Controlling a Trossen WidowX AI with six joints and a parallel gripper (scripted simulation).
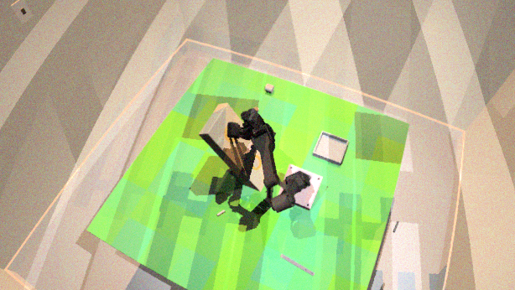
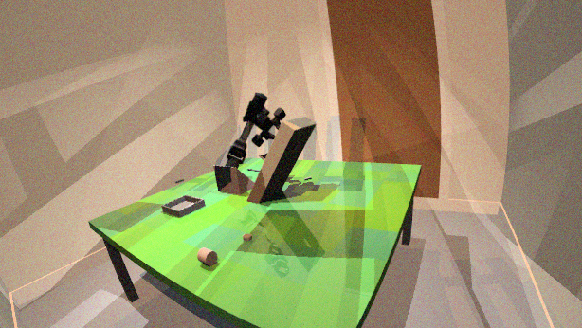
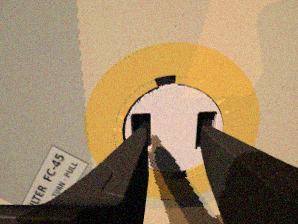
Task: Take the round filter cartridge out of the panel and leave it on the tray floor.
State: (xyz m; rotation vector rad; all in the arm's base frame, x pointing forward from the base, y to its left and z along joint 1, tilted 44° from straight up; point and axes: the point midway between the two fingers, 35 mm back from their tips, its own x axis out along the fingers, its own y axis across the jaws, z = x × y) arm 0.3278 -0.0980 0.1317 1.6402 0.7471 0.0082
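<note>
The round filter cartridge lies 20 mm ahead of my gripper tip and 10 mm below it. Also, from my gripper tip: tan service panel: 90 mm below, 30 mm behind; small disc: 350 mm to the right, 260 mm below, 80 mm ahead; short stick: 260 mm to the left, 260 mm below, 80 mm behind.
</note>
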